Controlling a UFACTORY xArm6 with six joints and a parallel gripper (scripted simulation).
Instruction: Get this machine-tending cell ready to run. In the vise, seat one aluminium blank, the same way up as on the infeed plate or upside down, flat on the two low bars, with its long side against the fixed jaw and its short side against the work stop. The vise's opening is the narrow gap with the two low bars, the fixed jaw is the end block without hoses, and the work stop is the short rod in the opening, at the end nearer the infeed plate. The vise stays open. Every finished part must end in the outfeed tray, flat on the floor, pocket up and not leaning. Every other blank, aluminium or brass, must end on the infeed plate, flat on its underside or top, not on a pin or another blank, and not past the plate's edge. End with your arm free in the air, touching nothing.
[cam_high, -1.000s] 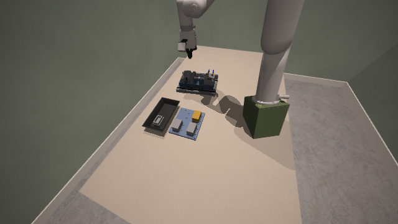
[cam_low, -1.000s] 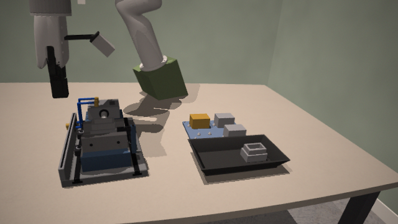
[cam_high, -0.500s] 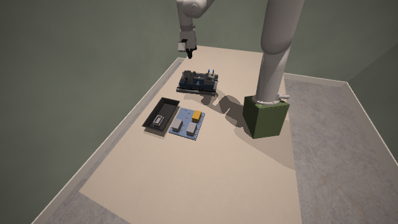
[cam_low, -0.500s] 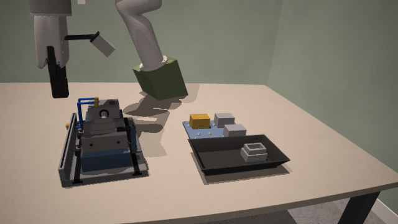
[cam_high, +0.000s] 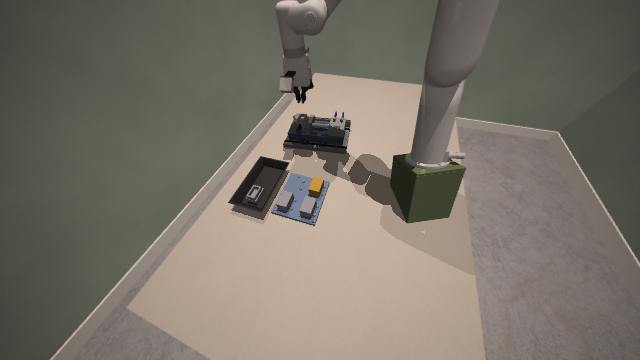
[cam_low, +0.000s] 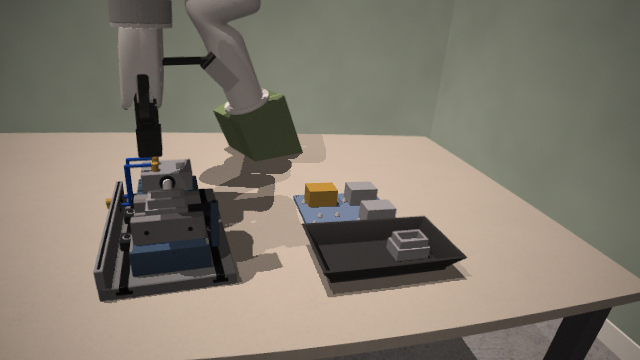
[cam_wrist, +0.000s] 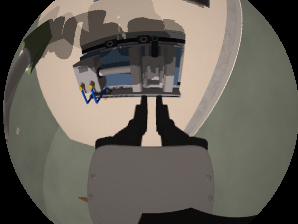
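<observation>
Right now my hand is 160 mm above the vise, 70 mm past it and 10 mm to the right of it. Round my hand: brass blank (310 mm to the left, 170 mm below, 160 mm behind).
</observation>
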